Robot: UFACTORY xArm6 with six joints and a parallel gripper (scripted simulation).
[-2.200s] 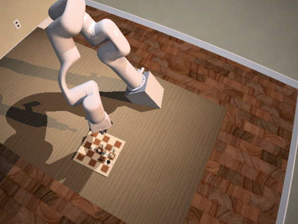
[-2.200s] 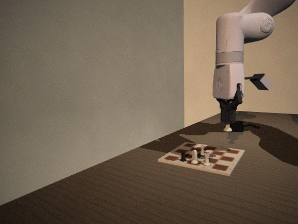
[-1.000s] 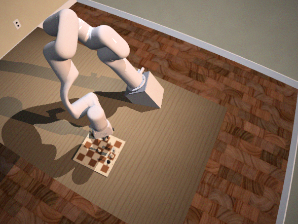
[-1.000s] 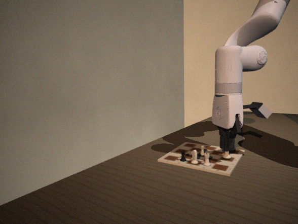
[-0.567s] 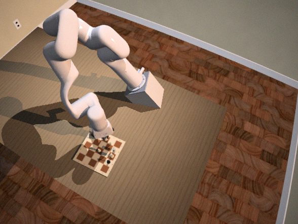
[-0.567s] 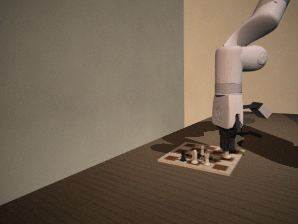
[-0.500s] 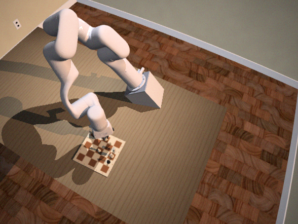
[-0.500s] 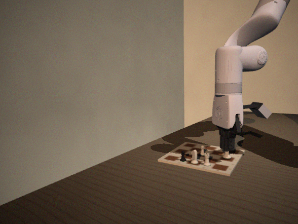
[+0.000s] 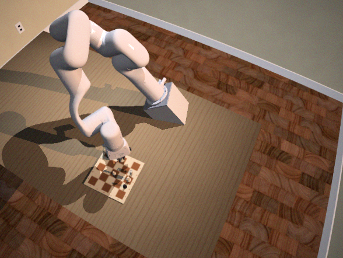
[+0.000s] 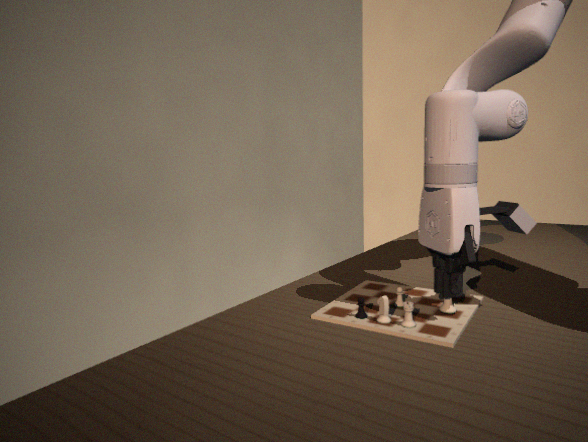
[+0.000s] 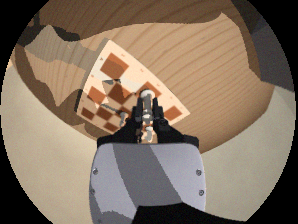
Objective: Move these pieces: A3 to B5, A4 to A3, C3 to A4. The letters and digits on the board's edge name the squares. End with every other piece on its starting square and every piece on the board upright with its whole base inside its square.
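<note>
Now: the white king 1 cm below my hand. From my hand the other things lie so: white pawn: 8 cm ahead, 4 cm below, 1 cm to the left; chessboard: 8 cm ahead, 5 cm below, 1 cm to the left; white rook: 8 cm to the left, 4 cm below, 3 cm ahead.
</note>
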